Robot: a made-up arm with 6 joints.
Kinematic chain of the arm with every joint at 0, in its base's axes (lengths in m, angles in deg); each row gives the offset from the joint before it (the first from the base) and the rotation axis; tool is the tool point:
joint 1: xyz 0 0 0.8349 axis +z
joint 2: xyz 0.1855 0 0 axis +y
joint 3: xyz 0 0 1.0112 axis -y
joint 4: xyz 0 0 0.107 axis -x
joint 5: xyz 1.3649 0 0 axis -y
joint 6: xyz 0.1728 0 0 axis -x
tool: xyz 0 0 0
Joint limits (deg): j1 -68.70..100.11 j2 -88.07..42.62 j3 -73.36..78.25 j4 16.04..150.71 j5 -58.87..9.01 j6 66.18..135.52
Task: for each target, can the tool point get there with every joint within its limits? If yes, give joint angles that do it. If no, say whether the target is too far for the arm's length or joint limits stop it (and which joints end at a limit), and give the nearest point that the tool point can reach.
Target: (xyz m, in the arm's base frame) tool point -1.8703 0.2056 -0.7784
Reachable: no: joint limits stop it (at a limit: joint 2, joint 3, joint 4, joint 5) | nearest point -2.2813 0.2508 0.9836 | short by 1.810 m
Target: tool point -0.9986 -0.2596 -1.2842
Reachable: no: joint limits stop it (at a limit: joint 1, joint 2) | nearest point 0.0514 -0.3817 0.1463 | short by 1.779 m
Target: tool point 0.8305 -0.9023 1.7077
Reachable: yes | joints -45.29 -29.11 -35.44 138.97 -23.15 95.11
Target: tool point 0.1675 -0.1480 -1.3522
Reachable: no: joint limits stop it (at a limit: joint 2, joint 4) | nearest point 0.4032 -0.3563 0.0734 | short by 1.460 m
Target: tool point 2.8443 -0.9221 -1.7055
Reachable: no: too far | nearest point 1.6231 -0.5262 0.2835 | short by 2.367 m
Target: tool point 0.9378 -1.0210 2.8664
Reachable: yes | joints -46.55 3.06 41.85 36.36 -12.01 85.16
